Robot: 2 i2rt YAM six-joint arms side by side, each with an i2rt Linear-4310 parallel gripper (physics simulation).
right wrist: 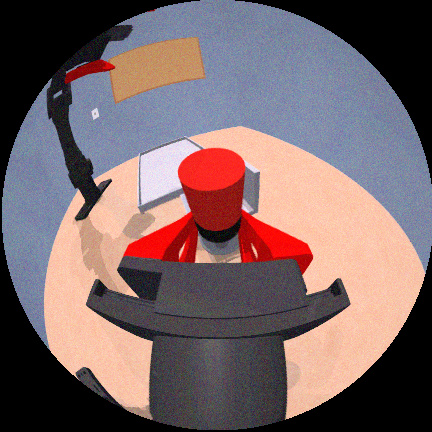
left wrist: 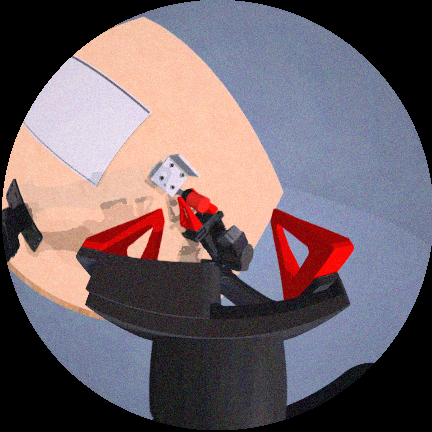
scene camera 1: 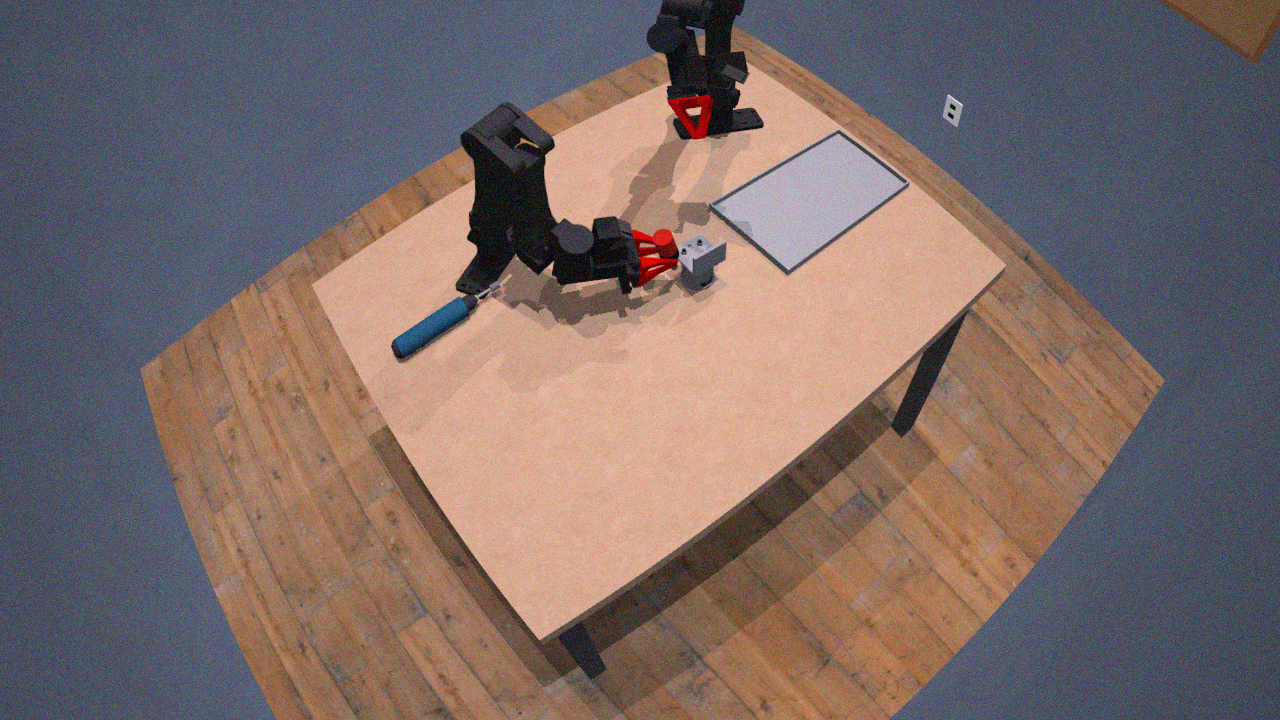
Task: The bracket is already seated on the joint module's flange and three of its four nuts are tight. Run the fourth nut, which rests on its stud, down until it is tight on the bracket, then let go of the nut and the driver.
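Seen in the pictures: left gripper, fingertip midpoint: (left wrist: 217, 214) (scene camera 1: 699, 138); right gripper, fingertip midpoint: (right wrist: 217, 215) (left wrist: 184, 192) (scene camera 1: 674, 254); left arm's base, link origin: (right wrist: 93, 198) (left wrist: 21, 215) (scene camera 1: 718, 124); right arm's base, link origin: (scene camera 1: 495, 256).
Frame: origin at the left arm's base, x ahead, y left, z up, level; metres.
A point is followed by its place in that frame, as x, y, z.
The grey bracket (scene camera 1: 713, 254) @(0.447, -0.171, 0.095) (left wrist: 167, 171) @(0.413, -0.175, 0.067) (right wrist: 254, 191) @(0.456, -0.211, 0.089) sits on the joint module (scene camera 1: 698, 278) @(0.444, -0.196, 0.032). Four dark nut or stud spots show on its top in the left wrist view, one of them a nut (left wrist: 172, 187) @(0.405, -0.211, 0.073) at the corner closest to the driver. My right gripper (scene camera 1: 673, 251) @(0.421, -0.233, 0.085) (right wrist: 217, 215) @(0.421, -0.233, 0.085) is shut on the driver (scene camera 1: 663, 238) @(0.428, -0.254, 0.142) (left wrist: 200, 201) @(0.419, -0.241, 0.145) (right wrist: 212, 187) @(0.424, -0.270, 0.139), with red grip and black collar. The driver's tip is beside that corner; whether it touches a nut cannot be told. My left gripper is open and empty, high above the table.
A blue-handled tool (scene camera 1: 432, 328) @(0.410, -0.681, 0.035) with a metal end lies on the table (scene camera 1: 626, 429) @(0.680, -0.390, 0.000), at the left in scene camera 1. A grey-white tray (scene camera 1: 812, 201) @(0.289, 0.105, 0.004) (left wrist: 82, 120) @(0.292, 0.053, 0.004) (right wrist: 162, 175) @(0.273, 0.020, 0.004) with a dark rim lies to the right of the bracket in scene camera 1.
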